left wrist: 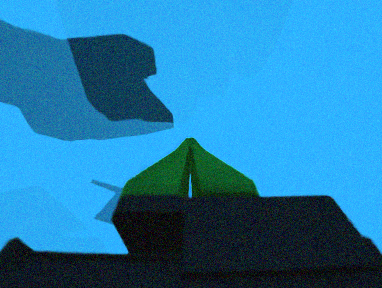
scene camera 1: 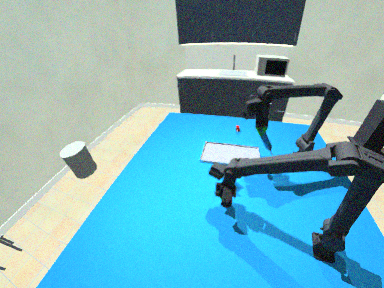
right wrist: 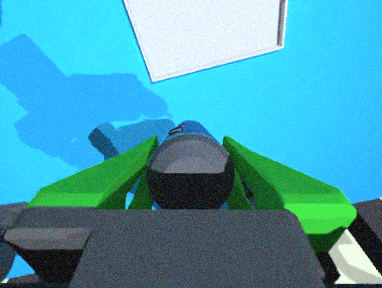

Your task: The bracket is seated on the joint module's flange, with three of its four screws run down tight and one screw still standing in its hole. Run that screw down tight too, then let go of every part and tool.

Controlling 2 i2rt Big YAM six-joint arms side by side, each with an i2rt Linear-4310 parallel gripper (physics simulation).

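Frame: origin at the left arm's base, x left, y back, z up, level; metres.
Seen in the pictures: left gripper, fingertip midpoint: (left wrist: 190, 144) (scene camera 1: 221, 200); right gripper, fingertip midpoint: (scene camera 1: 260, 133) (right wrist: 190, 144); left arm's base, origin of the base link: (scene camera 1: 321, 247) (right wrist: 12, 213).
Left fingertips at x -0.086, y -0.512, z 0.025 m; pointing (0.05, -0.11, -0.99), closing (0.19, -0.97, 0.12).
Offsets run from my left fingertips to a thing's top centre. Level surfaces: height alone.
My left gripper (scene camera 1: 227, 204) (left wrist: 190, 144) is shut, its green fingertips touching, with no part seen between them. It is over the blue mat in front of the tray. The bracket and joint module are hidden; a small angular shadow shows left of the fingers in the left wrist view, and a pale sliver shows through the finger gap. The screws do not show. My right gripper (scene camera 1: 261, 128) (right wrist: 190, 144) is shut on a dark, round-ended screwdriver (right wrist: 190, 165), which points down above the mat at the back right in the scene view.
A white tray {dy -0.041, dx -0.403, dz -0.009 m} (scene camera 1: 230, 152) (right wrist: 215, 35) lies on the blue mat {dz -0.025 m} (scene camera 1: 150, 215) behind the left gripper. A small red object {dy -0.050, dx -0.737, dz +0.009 m} (scene camera 1: 237, 128) lies farther back. The left forearm crosses in front of the tray's right side. A grey cylinder (scene camera 1: 80, 161) is at the left, beyond the mat.
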